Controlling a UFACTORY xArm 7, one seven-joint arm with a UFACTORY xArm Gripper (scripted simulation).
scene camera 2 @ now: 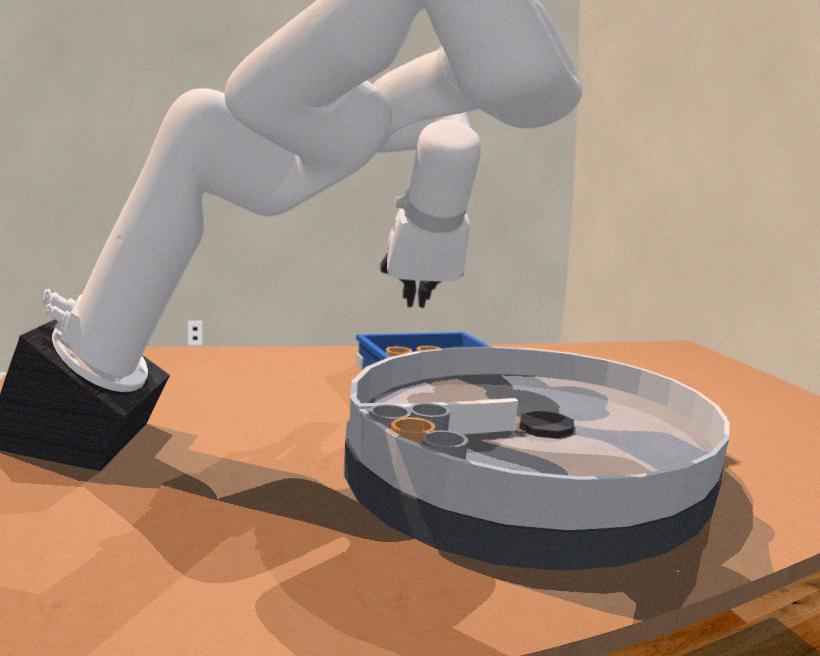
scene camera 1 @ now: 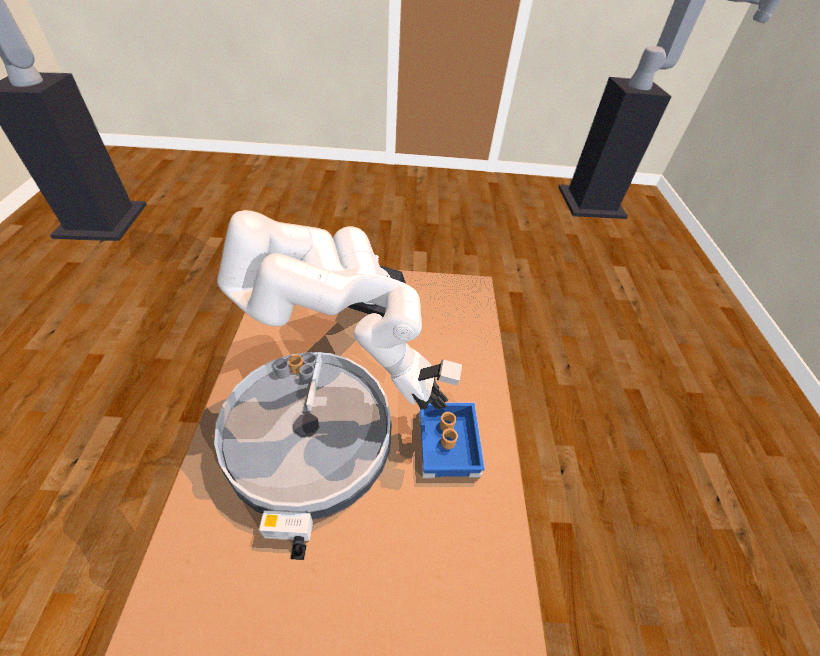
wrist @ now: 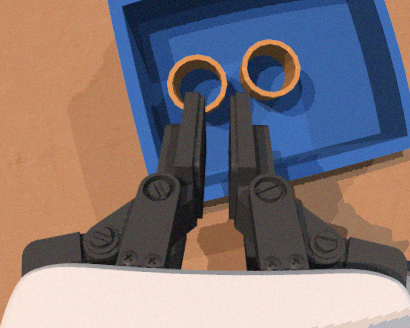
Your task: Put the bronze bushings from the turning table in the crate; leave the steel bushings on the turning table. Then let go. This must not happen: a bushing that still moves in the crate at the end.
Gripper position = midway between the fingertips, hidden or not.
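Note:
Gripper visible at (scene camera 2: 415, 300), (scene camera 1: 442, 404) and (wrist: 217, 120). A bronze bushing (scene camera 2: 416, 425) is visible; so is a bronze bushing (wrist: 284, 54).

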